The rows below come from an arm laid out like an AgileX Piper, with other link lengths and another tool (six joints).
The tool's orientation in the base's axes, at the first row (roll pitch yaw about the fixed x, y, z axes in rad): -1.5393, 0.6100, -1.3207
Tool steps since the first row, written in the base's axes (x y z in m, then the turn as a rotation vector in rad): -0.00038, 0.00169, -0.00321, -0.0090, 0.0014, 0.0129; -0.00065, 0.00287, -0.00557, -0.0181, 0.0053, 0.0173; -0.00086, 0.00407, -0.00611, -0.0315, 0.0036, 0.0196; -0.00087, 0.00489, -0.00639, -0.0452, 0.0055, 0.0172; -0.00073, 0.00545, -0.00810, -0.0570, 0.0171, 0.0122; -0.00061, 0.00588, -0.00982, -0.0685, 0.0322, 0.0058; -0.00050, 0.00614, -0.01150, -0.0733, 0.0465, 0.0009; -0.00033, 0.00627, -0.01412, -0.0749, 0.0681, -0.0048; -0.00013, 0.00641, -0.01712, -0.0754, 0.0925, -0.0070
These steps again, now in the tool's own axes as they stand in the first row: 0.00042, 0.00362, -0.00006, -0.0103, -0.0088, -0.0081; 0.00078, 0.00625, -0.00012, -0.0178, -0.0092, -0.0159; 0.00009, 0.00739, -0.00006, -0.0205, -0.0105, -0.0293; -0.00040, 0.00808, 0.00011, -0.0234, -0.0060, -0.0423; 0.00016, 0.00978, 0.00033, -0.0321, 0.0060, -0.0512; 0.00083, 0.01142, 0.00050, -0.0428, 0.0210, -0.0591; 0.00161, 0.01293, 0.00063, -0.0523, 0.0336, -0.0606; 0.00304, 0.01513, 0.00076, -0.0665, 0.0506, -0.0573; 0.00469, 0.01765, 0.00091, -0.0847, 0.0662, -0.0523
